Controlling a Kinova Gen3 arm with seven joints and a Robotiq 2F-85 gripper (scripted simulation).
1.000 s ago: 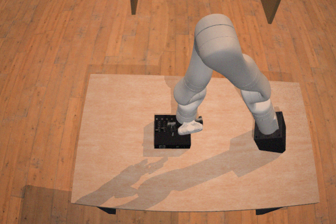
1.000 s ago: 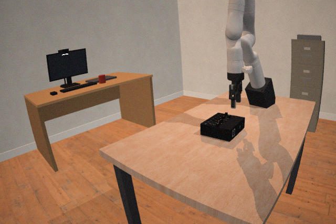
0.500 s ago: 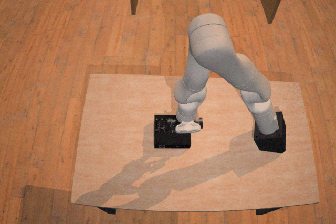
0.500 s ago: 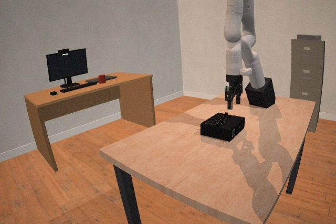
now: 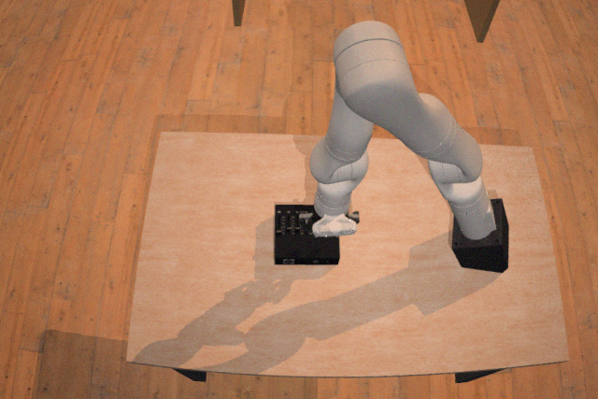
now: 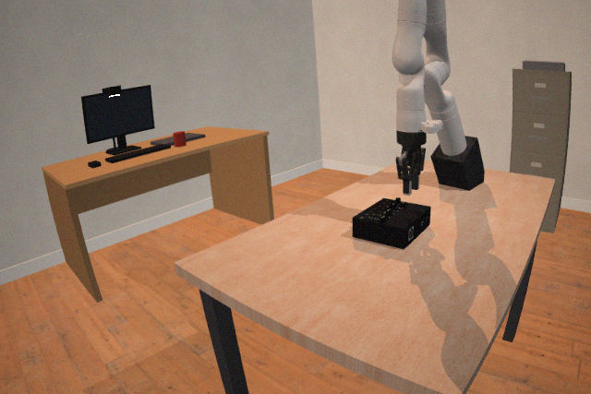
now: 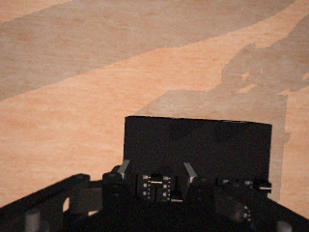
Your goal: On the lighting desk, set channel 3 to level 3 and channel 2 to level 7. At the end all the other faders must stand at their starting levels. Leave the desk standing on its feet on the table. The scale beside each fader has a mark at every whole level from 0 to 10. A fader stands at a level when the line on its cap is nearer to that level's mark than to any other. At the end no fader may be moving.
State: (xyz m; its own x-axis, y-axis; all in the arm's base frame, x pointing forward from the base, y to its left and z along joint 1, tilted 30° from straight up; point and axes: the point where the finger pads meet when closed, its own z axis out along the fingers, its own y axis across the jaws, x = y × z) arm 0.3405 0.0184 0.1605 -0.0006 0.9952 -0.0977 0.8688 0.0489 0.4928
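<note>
Now: hand 20 mm to the left of the channel 2 fader cap and 50 mm above it. Also, from my hand: channel 3 fader cap 20 mm ahead, 40 mm to the right, 50 mm below.
</note>
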